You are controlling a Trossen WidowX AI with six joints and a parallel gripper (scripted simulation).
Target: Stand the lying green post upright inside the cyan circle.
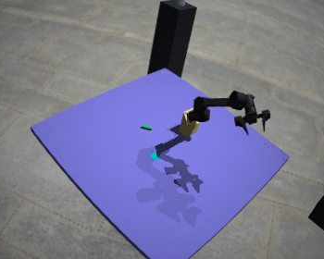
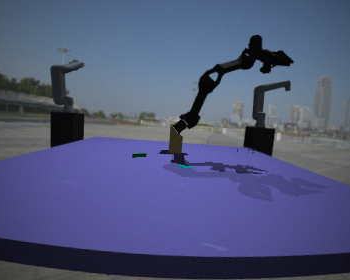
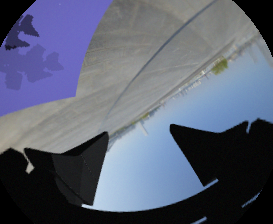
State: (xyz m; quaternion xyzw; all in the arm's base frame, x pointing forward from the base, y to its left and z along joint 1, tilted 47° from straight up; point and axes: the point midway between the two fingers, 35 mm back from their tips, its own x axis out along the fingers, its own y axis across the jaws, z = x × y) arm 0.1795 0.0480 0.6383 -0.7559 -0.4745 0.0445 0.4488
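Right now my gripper tip is 700 mm to the left of the green post, 500 mm above it and 10 mm past it. Round my gripper tip: cyan circle 510 mm below, 490 mm to the right, 110 mm ahead.
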